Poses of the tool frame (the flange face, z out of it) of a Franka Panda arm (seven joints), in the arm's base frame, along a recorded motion.
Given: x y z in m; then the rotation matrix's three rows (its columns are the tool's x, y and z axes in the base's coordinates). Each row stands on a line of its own.
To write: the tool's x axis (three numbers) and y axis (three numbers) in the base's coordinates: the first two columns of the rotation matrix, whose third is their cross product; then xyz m. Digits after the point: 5 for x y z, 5 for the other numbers.
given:
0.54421 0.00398 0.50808
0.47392 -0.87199 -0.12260
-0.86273 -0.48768 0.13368
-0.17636 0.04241 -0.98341
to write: 0.47392 -0.86273 -0.17636 -0.87199 -0.48768 0.04241 0.54421 0.00398 0.50808
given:
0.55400 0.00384 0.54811
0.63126 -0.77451 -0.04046
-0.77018 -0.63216 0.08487
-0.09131 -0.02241 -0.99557
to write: 0.63126 -0.77018 -0.09131 -0.77451 -0.63216 -0.02241 0.55400 0.00384 0.54811
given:
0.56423 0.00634 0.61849
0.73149 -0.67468 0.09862
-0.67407 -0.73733 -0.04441
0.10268 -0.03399 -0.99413
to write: 0.73149 -0.67407 0.10268 -0.67468 -0.73733 -0.03399 0.56423 0.00634 0.61849
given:
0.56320 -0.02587 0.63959
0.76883 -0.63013 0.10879
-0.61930 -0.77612 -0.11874
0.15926 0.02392 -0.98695
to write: 0.76883 -0.61930 0.15926 -0.63013 -0.77612 0.02392 0.56320 -0.02587 0.63959
